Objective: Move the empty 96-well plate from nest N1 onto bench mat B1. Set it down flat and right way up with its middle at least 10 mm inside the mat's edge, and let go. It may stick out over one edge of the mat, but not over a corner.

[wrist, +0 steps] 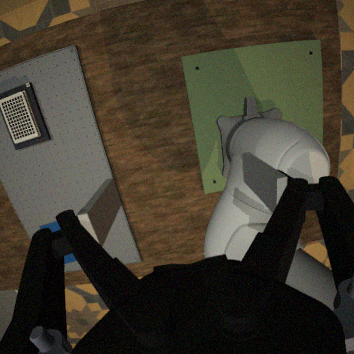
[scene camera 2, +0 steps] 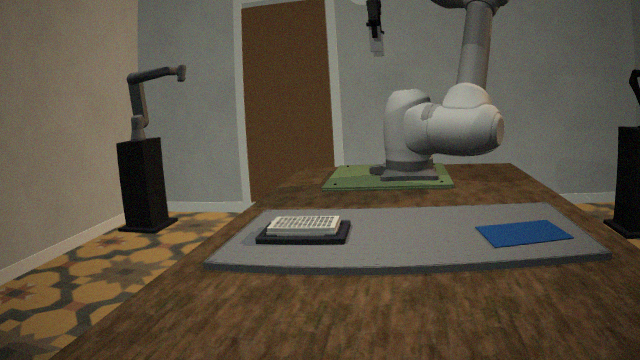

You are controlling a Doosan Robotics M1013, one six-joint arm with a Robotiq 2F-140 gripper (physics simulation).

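Pixels of known places: gripper, fingertip midpoint: (wrist: 179, 179) (scene camera 2: 377, 53); arm's base at its link origin: (wrist: 249, 143) (scene camera 2: 409, 175).
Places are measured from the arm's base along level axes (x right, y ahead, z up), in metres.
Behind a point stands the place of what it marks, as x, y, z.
Note:
The white 96-well plate (scene camera 2: 303, 225) {0.193, 0.641, 0.023} (wrist: 20, 117) {0.194, 0.613, 0.024} sits flat in the dark nest N1 (scene camera 2: 301, 241) {0.188, 0.682, 0.005} (wrist: 44, 124) {0.160, 0.560, 0.006}, at the left of the grey board in the scene view. The blue bench mat B1 (scene camera 2: 523, 233) {-0.225, 0.653, 0.000} (wrist: 68, 258) {-0.301, 0.667, 0.000} lies flat at the board's right; in the wrist view most of it is hidden behind a finger. My gripper (scene camera 2: 377, 46) {0.069, 0.214, 0.372} (wrist: 179, 179) {0.069, 0.214, 0.372} is open and empty, high above the table and well away from the plate; in the scene view it shows at the top edge, partly cut off.
The grey board (scene camera 2: 400, 232) {0.016, 0.607, -0.003} (wrist: 75, 150) {0.070, 0.497, -0.002} carries nest and mat on the wooden table (scene camera 2: 350, 310) {0.070, 0.911, -0.015} (wrist: 145, 100) {0.164, 0.271, -0.015}. The arm's base (scene camera 2: 410, 170) {-0.003, 0.079, 0.029} stands on a green plate (scene camera 2: 350, 180) {0.185, 0.064, -0.001} (wrist: 200, 100) {0.139, 0.125, -0.002} behind the board. Two other arms on black pedestals (scene camera 2: 145, 185) (scene camera 2: 628, 180) stand beyond the table.

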